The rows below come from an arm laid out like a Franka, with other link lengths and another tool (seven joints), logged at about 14 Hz.
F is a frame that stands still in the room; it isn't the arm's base.
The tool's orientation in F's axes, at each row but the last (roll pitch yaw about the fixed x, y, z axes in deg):
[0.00, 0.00, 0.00]
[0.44, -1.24, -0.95]
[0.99, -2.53, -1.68]
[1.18, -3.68, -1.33]
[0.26, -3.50, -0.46]
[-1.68, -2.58, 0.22]
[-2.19, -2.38, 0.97]
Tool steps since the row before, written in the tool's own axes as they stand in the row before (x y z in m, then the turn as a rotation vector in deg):
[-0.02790, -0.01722, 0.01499, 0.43, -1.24, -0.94]
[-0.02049, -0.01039, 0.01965, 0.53, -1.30, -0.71]
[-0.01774, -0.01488, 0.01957, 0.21, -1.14, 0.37]
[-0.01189, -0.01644, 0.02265, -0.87, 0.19, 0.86]
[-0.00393, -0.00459, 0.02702, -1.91, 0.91, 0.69]
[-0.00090, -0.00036, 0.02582, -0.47, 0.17, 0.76]
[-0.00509, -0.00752, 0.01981, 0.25, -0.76, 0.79]
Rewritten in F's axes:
[-0.02790, -0.01722, 0.01499, 0.43, -1.24, -0.94]
[-0.02108, -0.01019, 0.01912, 0.52, -1.30, -0.71]
[-0.01901, -0.01466, 0.01851, 0.16, -1.15, 0.36]
[-0.01369, -0.01659, 0.02150, -0.92, 0.19, 0.81]
[-0.00561, -0.00467, 0.02671, -1.94, 0.92, 0.58]
[-0.00206, 0.00039, 0.02575, -0.50, 0.19, 0.73]
[-0.00580, -0.00686, 0.01985, 0.23, -0.73, 0.83]

